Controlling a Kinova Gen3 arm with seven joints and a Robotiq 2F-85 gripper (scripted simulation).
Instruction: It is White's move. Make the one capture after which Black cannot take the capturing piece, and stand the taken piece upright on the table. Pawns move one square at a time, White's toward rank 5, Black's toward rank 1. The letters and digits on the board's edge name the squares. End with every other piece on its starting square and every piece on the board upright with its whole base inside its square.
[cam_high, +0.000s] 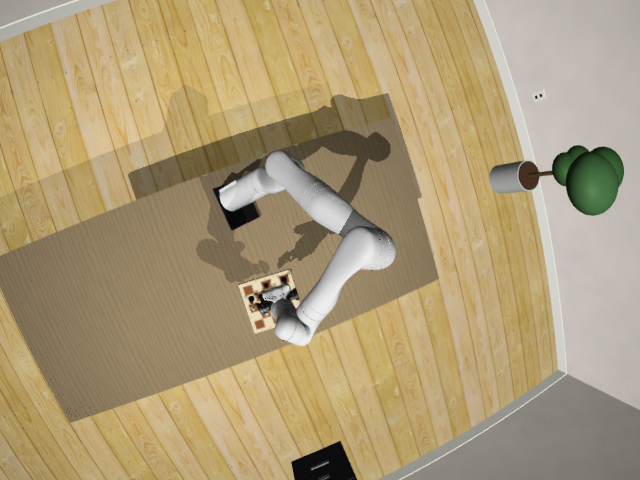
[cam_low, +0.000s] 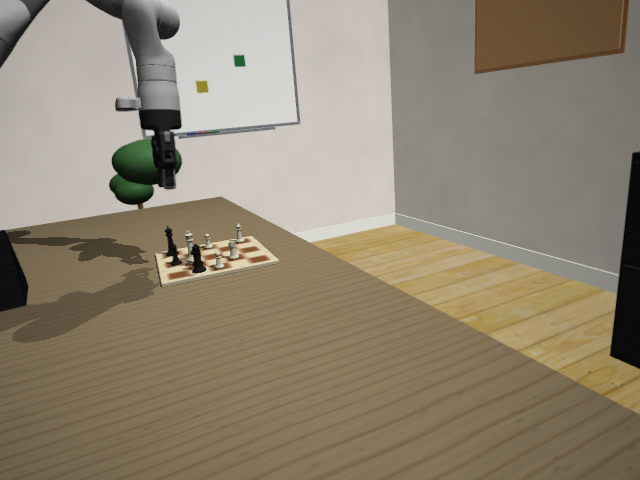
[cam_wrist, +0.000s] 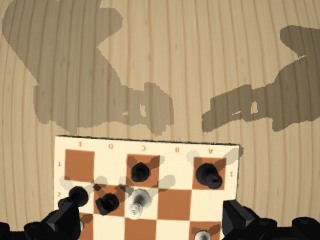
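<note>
Right now my hand is 130 mm above the black pawn, 20 mm to the left of it and 10 mm past it. Also, from my hand: tall black piece (120 mm below, 50 mm to the left); tall white piece (120 mm below, 30 mm to the right, 20 mm ahead); chessboard (160 mm below, 60 mm ahead, 30 mm to the right).
</note>
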